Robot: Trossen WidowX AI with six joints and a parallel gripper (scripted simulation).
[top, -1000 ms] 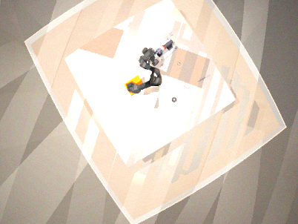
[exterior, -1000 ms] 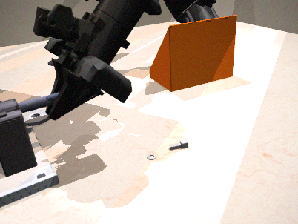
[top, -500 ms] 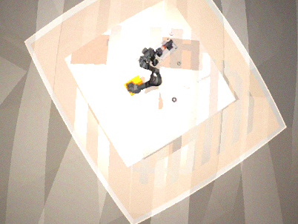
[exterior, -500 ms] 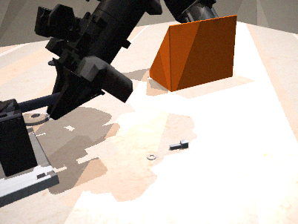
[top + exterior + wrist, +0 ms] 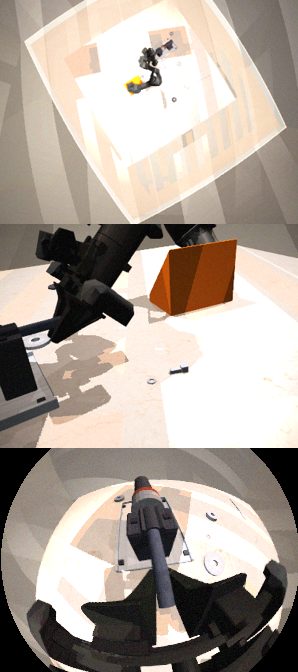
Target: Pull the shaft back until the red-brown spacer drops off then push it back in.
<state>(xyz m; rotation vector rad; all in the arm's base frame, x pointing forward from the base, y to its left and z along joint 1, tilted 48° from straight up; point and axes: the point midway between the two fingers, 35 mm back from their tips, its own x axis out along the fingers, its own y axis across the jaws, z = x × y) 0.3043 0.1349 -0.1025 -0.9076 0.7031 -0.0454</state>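
Now: the blue-grey shaft 60 mm ahead of my gripper tip, 20 mm to the left of it and 20 mm above it. Round my gripper tip: red-brown spacer (110 mm ahead, 30 mm to the left, 20 mm above); small grey bolt (160 mm behind, 60 mm to the left, 50 mm below); pale washer (40 mm ahead, 120 mm to the right, 50 mm below).
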